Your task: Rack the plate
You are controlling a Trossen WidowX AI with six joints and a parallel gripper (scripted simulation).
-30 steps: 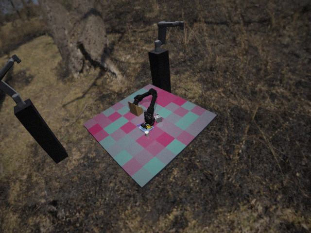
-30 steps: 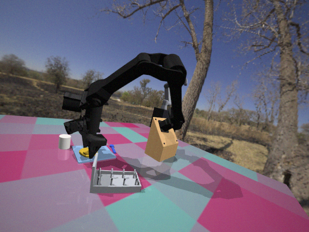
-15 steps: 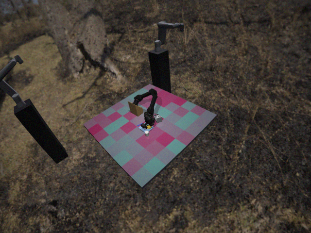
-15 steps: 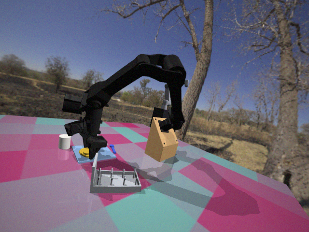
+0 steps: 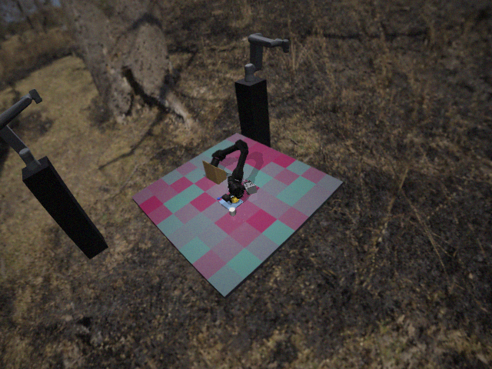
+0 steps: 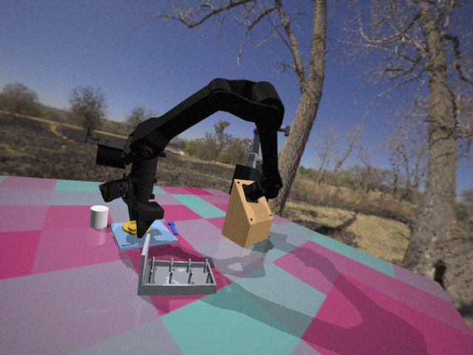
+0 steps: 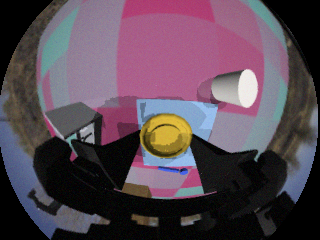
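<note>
My gripper tip is now 30 mm past the light blue mat, 20 mm to the left of it and 20 mm above it. Round my gripper tip: yellow plate 10 mm above; then small blue spoon 130 mm behind, 40 mm to the right, 20 mm below; then white cup 90 mm to the right, 80 mm ahead.
</note>
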